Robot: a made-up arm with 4 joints. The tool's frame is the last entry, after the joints.
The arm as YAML. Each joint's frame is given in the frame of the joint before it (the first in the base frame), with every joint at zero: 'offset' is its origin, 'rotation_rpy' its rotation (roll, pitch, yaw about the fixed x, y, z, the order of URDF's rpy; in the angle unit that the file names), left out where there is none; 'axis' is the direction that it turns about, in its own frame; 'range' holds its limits. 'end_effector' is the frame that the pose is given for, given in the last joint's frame.
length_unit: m
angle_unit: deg
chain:
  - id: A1
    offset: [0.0, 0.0, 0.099]
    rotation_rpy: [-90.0, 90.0, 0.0]
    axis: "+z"
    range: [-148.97, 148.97]
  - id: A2
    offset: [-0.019, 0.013, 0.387]
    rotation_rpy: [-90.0, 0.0, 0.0]
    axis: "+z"
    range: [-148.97, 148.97]
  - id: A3
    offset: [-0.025, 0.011, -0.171]
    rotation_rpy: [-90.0, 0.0, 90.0]
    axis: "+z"
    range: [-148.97, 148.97]
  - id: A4
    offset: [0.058, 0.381, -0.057]
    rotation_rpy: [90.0, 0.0, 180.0]
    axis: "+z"
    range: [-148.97, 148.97]
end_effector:
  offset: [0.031, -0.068, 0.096]
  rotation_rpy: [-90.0, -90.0, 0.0]
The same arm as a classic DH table. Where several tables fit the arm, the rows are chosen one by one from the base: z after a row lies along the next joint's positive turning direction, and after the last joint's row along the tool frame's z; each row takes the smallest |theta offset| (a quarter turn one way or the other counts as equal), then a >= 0, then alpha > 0; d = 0 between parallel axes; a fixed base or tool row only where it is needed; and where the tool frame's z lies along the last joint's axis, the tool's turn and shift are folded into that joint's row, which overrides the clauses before.
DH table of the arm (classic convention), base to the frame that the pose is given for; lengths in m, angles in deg. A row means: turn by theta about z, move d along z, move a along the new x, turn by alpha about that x. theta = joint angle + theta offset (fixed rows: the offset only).
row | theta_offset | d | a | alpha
base (fixed) | 0.00 | 0.0990 | 0.0000 | -90.00
A1 | -90.00 | 0.3870 | 0.0190 | 90.00
A2 | -90.00 | -0.1580 | 0.0110 | -90.00
A3 | 0.00 | -0.0320 | 0.0580 | -90.00
A4 | 0.00 | 0.4770 | -0.0310 | 90.00
tool (fixed) | 90.00 | -0.0680 | 0.0000 | 0.00
Joint limits (deg, base to tool): -148.97..148.97 -148.97..148.97 -148.97..148.97 -148.97..148.97

